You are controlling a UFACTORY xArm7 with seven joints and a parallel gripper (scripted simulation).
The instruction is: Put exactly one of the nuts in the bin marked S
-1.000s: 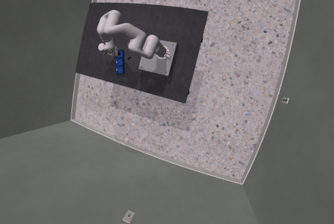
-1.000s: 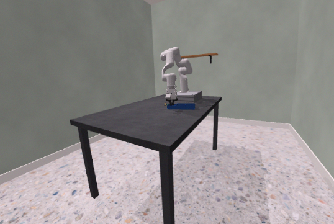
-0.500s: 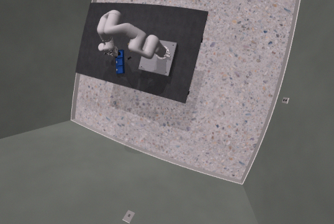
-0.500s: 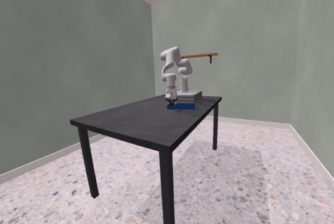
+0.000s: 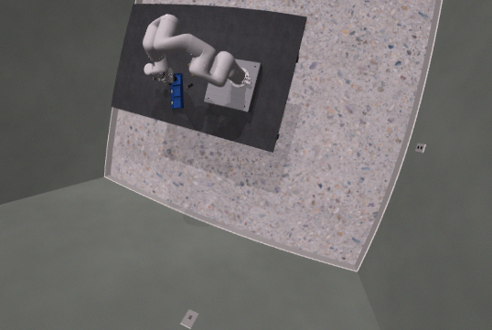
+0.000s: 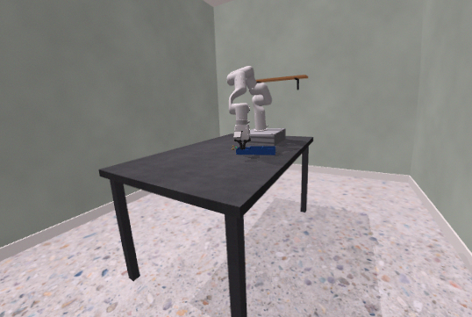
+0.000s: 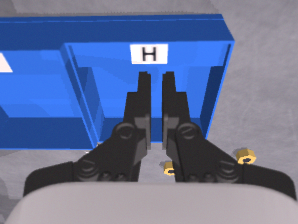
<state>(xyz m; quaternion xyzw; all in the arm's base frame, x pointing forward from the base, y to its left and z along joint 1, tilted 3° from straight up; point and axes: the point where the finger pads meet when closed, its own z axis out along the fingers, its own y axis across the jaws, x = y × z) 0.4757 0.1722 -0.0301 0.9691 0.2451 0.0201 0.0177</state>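
The blue bin is 8 cm to the left of my hand, 4 cm behind it and 2 cm below it. From my hand the other things lie so: black cylinder 12 cm behind, 3 cm below; green battery 14 cm to the right, 10 cm behind, 4 cm below.
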